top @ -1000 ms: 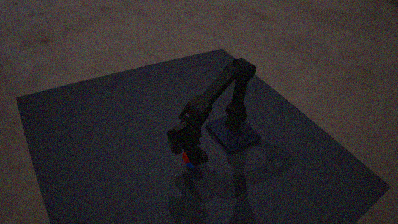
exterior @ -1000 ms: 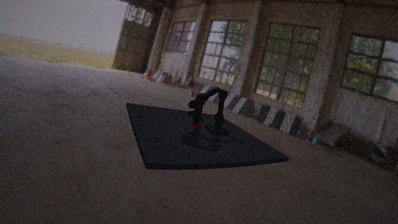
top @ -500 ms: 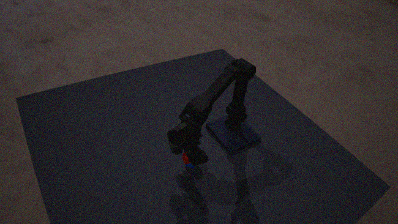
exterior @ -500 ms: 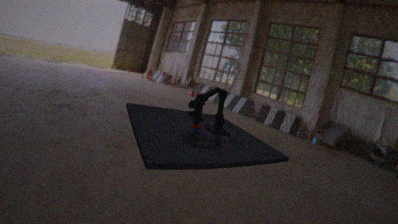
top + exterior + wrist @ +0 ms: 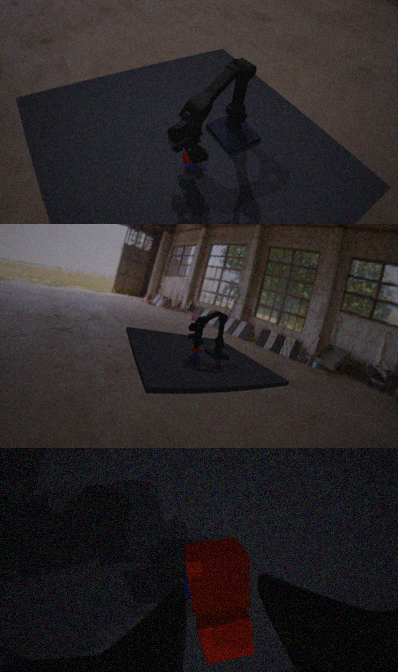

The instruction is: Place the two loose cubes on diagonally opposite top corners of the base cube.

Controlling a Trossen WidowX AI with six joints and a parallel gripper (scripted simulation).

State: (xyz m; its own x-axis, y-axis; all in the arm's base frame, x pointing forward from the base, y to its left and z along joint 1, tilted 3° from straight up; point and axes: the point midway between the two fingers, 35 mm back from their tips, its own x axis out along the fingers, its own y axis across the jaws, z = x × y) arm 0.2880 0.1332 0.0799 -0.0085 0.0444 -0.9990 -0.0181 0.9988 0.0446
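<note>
Right now the red cube is 40 mm behind my gripper tip and 10 mm below it. Also, from my gripper tip: blue cube: 20 mm behind, 50 mm below.
</note>
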